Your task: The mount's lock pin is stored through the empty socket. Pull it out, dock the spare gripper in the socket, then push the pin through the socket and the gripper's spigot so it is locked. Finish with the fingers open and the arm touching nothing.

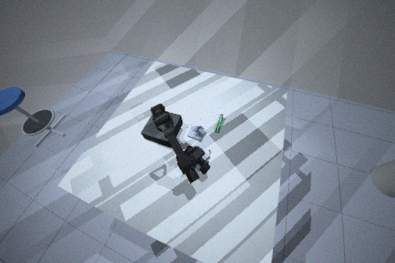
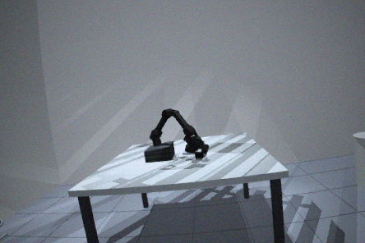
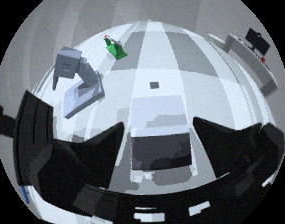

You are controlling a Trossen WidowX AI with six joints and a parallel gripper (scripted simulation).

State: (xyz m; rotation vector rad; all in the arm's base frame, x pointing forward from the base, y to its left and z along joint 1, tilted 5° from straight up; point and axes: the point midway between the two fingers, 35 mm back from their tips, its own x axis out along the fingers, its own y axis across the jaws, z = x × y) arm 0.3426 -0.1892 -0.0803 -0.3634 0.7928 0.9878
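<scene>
My gripper tip is 1 cm to the right of the spare gripper. Also, from my gripper tip: green bracket: 4 cm ahead, 27 cm to the left; then mount: 8 cm behind, 15 cm to the left, 3 cm above.
</scene>
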